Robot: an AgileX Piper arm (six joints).
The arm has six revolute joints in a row. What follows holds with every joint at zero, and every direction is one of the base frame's.
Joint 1 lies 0.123 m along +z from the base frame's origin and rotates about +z.
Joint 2 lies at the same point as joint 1 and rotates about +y.
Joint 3 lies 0.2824 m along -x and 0.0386 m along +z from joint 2 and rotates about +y.
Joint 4 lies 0.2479 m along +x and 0.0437 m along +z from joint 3 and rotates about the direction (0.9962, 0, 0.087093).
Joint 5 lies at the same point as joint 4 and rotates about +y.
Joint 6 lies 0.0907 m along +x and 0.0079 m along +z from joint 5 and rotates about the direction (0.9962, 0, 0.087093).
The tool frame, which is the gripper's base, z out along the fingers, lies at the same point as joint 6; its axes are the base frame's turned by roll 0, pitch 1.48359 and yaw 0 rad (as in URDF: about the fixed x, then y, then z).
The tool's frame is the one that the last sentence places.
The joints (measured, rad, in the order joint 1, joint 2, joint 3, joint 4, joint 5, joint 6), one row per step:
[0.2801, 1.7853, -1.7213, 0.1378, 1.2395, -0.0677]
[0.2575, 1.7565, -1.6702, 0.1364, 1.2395, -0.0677]
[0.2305, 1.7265, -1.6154, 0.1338, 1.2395, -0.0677]
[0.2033, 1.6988, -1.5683, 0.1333, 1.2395, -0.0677]
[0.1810, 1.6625, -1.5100, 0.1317, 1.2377, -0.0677]
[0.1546, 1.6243, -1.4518, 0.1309, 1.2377, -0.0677]
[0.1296, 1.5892, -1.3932, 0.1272, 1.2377, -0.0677]
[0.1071, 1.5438, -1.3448, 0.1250, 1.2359, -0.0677]
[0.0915, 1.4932, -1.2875, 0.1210, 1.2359, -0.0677]
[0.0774, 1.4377, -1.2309, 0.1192, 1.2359, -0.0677]
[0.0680, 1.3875, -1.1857, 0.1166, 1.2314, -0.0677]
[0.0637, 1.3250, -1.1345, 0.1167, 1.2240, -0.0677]
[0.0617, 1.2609, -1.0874, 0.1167, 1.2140, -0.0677]
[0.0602, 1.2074, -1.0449, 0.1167, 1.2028, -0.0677]
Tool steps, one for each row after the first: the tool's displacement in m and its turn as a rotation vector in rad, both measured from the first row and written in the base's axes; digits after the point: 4 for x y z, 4 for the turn. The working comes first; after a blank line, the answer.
Tool pose at each row, in the base's axes (x y z in m, rotation vector in rad; the steps are taken from these numbers as rounded here):
[0.3615, 0.1163, 0.3339, -0.4538, 2.7567, 0.2455]
[0.3553, 0.1057, 0.3303, -0.4240, 2.7826, 0.2361]
[0.3485, 0.0936, 0.3259, -0.3879, 2.8112, 0.2245]
[0.3421, 0.0822, 0.3227, -0.3502, 2.8341, 0.2168]
[0.3325, 0.0723, 0.3192, -0.3189, 2.8568, 0.2091]
[0.3221, 0.0616, 0.3159, -0.2814, 2.8794, 0.2024]
[0.3117, 0.0516, 0.3111, -0.2464, 2.9049, 0.1924]
[0.2999, 0.0430, 0.3120, -0.2140, 2.9076, 0.1854]
[0.2856, 0.0366, 0.3114, -0.1924, 2.9153, 0.1772]
[0.2703, 0.0312, 0.3116, -0.1724, 2.9171, 0.1724]
[0.2572, 0.0275, 0.3127, -0.1590, 2.9081, 0.1667]
[0.2413, 0.0254, 0.3145, -0.1520, 2.8896, 0.1653]
[0.2257, 0.0239, 0.3168, -0.1483, 2.8627, 0.1637]
[0.2127, 0.0227, 0.3171, -0.1449, 2.8406, 0.1623]

[-0.0062, -0.0106, -0.0036, -0.0073, 0.0212, -0.0226]
[-0.0130, -0.0227, -0.0080, -0.0158, 0.0446, -0.0496]
[-0.0194, -0.0341, -0.0112, -0.0203, 0.0635, -0.0767]
[-0.0290, -0.0440, -0.0147, -0.0258, 0.0831, -0.0992]
[-0.0394, -0.0547, -0.0180, -0.0298, 0.1028, -0.1255]
[-0.0498, -0.0647, -0.0228, -0.0369, 0.1254, -0.1501]
[-0.0616, -0.0733, -0.0219, -0.0379, 0.1267, -0.1726]
[-0.0759, -0.0797, -0.0225, -0.0421, 0.1329, -0.1880]
[-0.0912, -0.0851, -0.0223, -0.0432, 0.1340, -0.2019]
[-0.1043, -0.0888, -0.0212, -0.0435, 0.1244, -0.2119]
[-0.1202, -0.0909, -0.0194, -0.0399, 0.1061, -0.2173]
[-0.1358, -0.0924, -0.0171, -0.0353, 0.0796, -0.2208]
[-0.1488, -0.0936, -0.0168, -0.0315, 0.0577, -0.2240]

